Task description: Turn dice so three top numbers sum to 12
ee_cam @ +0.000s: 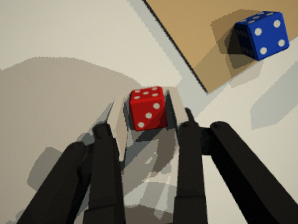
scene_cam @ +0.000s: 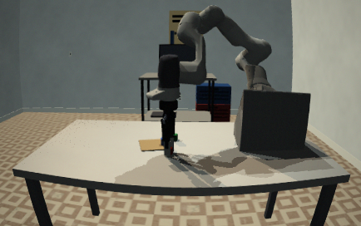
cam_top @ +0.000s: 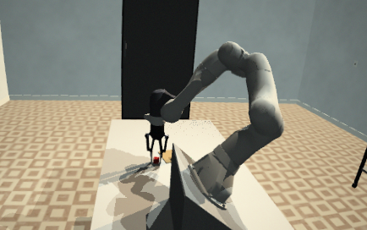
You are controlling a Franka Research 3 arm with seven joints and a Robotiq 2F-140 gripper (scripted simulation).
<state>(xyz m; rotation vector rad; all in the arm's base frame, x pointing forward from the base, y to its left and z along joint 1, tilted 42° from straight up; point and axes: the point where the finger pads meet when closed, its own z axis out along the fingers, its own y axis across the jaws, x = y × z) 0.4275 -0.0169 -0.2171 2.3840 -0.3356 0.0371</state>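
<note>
My gripper is now 20 mm above the red die. The rest, counted from my hand: blue die: 110 mm to the right, 30 mm ahead, 20 mm below; green die: 190 mm to the right, 20 mm below, 20 mm behind; tan mat: 110 mm to the right, 70 mm ahead, 30 mm below.
</note>
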